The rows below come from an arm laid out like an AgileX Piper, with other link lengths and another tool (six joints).
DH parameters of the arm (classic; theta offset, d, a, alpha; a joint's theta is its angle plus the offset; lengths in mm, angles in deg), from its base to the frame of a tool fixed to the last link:
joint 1: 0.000 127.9 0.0 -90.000
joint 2: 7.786 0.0 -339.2 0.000
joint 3: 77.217 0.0 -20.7 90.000
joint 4: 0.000 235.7 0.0 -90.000
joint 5: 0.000 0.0 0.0 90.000
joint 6: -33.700 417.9 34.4 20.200
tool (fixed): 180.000 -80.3 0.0 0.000
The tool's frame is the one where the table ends.
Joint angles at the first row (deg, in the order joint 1, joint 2, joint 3, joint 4, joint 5, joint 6):
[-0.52, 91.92, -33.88, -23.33, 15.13, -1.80]
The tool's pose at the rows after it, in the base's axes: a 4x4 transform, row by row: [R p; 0 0 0 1], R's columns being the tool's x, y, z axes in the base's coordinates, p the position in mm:
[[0.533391 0.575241 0.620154 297.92], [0.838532 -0.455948 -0.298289 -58.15], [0.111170 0.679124 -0.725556 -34.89], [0 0 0 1]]
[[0.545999 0.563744 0.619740 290.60], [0.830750 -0.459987 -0.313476 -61.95], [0.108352 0.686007 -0.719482 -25.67], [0 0 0 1]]
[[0.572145 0.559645 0.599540 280.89], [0.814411 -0.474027 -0.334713 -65.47], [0.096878 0.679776 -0.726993 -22.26], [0 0 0 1]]
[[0.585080 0.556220 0.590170 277.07], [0.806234 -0.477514 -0.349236 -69.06], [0.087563 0.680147 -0.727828 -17.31], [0 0 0 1]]
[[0.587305 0.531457 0.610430 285.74], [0.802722 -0.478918 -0.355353 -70.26], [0.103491 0.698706 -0.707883 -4.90], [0 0 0 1]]
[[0.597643 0.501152 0.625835 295.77], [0.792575 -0.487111 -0.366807 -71.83], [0.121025 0.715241 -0.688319 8.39], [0 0 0 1]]
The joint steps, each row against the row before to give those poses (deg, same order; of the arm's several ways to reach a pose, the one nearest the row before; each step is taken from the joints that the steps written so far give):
[-0.05, -2.50, 0.83, -0.31, 2.08, -0.01]
[0.00, -2.57, 0.28, 0.25, 2.14, 0.20]
[0.14, -1.16, -0.17, 0.05, 2.53, 1.26]
[0.04, -0.87, -0.65, 0.06, 2.07, 0.35]
[0.12, -1.48, -1.39, 0.22, 1.17, 0.00]
[0.14, -1.08, -1.99, 0.08, 1.52, 0.71]

